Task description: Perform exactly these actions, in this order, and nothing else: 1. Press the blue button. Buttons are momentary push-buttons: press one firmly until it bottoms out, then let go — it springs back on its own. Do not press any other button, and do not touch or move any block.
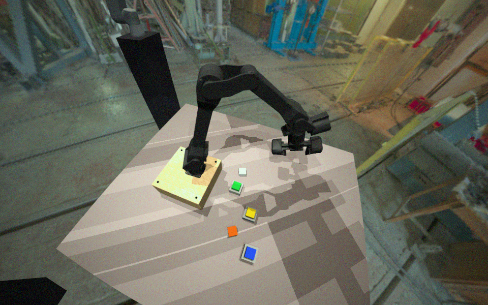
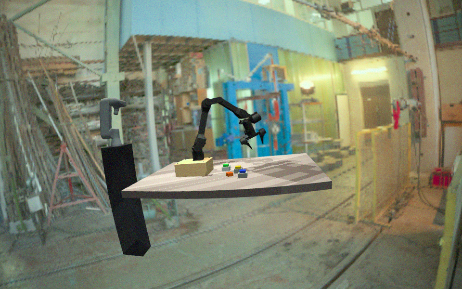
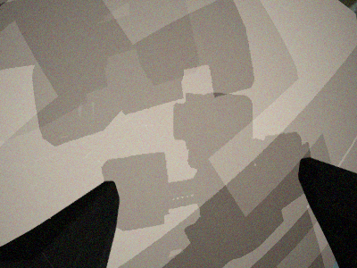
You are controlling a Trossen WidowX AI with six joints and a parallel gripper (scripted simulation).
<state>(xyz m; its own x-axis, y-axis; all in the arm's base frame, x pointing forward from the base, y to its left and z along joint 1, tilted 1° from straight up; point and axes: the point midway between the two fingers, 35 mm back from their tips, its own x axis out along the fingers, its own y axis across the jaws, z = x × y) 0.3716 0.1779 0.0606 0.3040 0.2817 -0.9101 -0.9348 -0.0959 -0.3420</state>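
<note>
Right now the blue button is 90 mm behind my gripper tip, 400 mm to the right of it and 80 mm below it. Round my gripper tip: yellow button (130 mm behind, 270 mm to the right, 80 mm below); then green button (210 mm behind, 190 mm to the right, 80 mm below); then orange block (170 mm behind, 350 mm to the right, 100 mm below).
</note>
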